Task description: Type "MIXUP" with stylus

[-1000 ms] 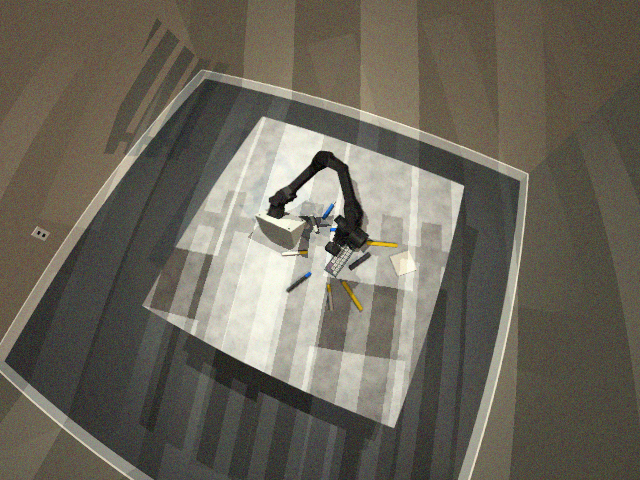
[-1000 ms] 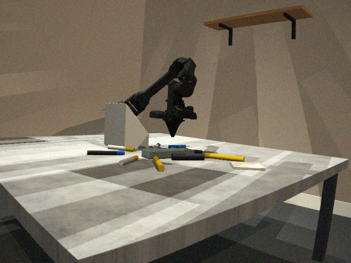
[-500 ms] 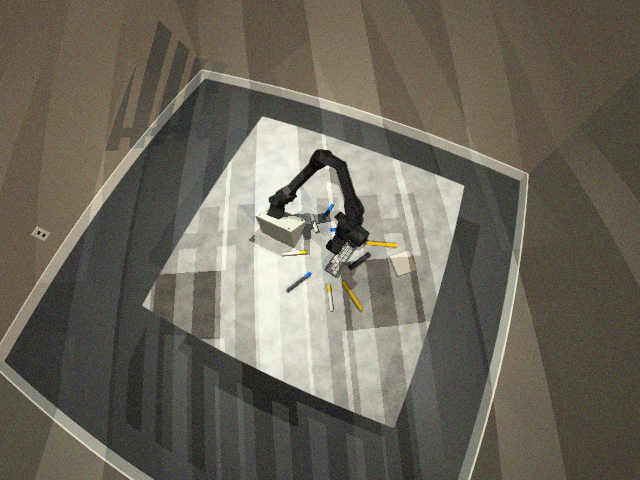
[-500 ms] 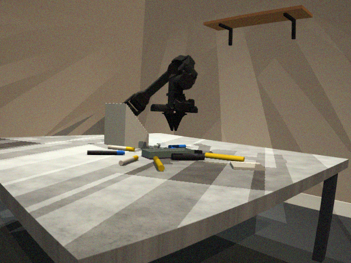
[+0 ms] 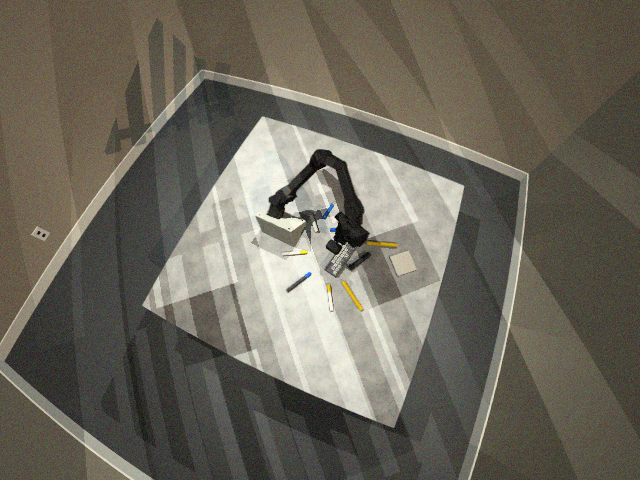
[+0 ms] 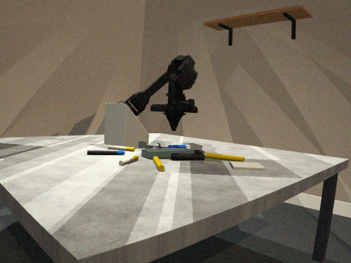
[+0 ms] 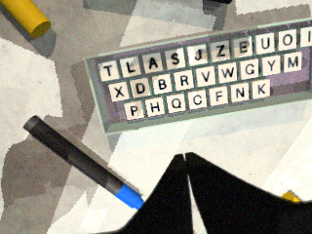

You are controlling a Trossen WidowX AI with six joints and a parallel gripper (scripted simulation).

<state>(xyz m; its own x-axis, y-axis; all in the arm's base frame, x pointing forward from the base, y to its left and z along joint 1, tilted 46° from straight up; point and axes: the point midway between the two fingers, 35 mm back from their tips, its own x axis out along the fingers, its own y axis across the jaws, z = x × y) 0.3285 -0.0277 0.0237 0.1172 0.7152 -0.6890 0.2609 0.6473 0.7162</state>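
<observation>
My gripper tip is 12 cm past the blue stylus, 20 cm to the right of it and 9 cm above it. The rest, counted from my gripper tip: black cylinder 11 cm ahead, 3 cm to the right, 8 cm below; then yellow marker 18 cm ahead, 9 cm to the left, 9 cm below; then notepad 31 cm ahead, 3 cm to the left, 9 cm below.
</observation>
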